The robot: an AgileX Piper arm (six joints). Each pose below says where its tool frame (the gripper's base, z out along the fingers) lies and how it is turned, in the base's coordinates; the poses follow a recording.
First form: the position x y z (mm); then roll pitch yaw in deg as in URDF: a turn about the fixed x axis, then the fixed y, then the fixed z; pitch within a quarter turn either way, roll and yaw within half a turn.
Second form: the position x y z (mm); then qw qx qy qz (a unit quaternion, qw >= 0). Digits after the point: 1 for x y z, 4 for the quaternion.
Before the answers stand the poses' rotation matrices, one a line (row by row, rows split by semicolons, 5 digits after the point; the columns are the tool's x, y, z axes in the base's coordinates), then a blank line. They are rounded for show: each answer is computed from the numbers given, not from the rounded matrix.
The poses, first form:
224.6, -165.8, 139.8, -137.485, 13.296, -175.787
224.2, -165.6, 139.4, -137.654, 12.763, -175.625
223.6, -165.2, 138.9, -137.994, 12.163, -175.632
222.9, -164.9, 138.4, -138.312, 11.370, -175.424
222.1, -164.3, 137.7, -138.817, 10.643, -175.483
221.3, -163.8, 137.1, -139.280, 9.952, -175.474
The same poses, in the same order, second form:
-0.97057 0.10085 0.21871; -0.07150 0.74653 -0.66150; -0.22998 -0.65767 -0.71734
-0.97245 0.09200 0.21419; -0.07440 0.74829 -0.65919; -0.22092 -0.65696 -0.72083
-0.97471 0.08399 0.20707; -0.07445 0.75166 -0.65534; -0.21069 -0.65419 -0.72639
-0.97725 0.07112 0.19981; -0.07822 0.75486 -0.65121; -0.19714 -0.65202 -0.73212
-0.97974 0.06196 0.19042; -0.07740 0.75985 -0.64547; -0.18469 -0.64714 -0.73966
-0.98188 0.05258 0.18205; -0.07772 0.76444 -0.63999; -0.17282 -0.64255 -0.74650

224.6, -165.8, 139.8, 0.1211, 0.0079, 0.9266, -0.3559
224.2, -165.6, 139.4, 0.1173, 0.0047, 0.9276, -0.3547
223.6, -165.2, 138.9, 0.1124, 0.0026, 0.9291, -0.3524
222.9, -164.9, 138.4, 0.1066, -0.0019, 0.9306, -0.3501
222.1, -164.3, 137.7, 0.1006, -0.0041, 0.9326, -0.3465
221.3, -163.8, 137.1, 0.0949, -0.0067, 0.9345, -0.3431

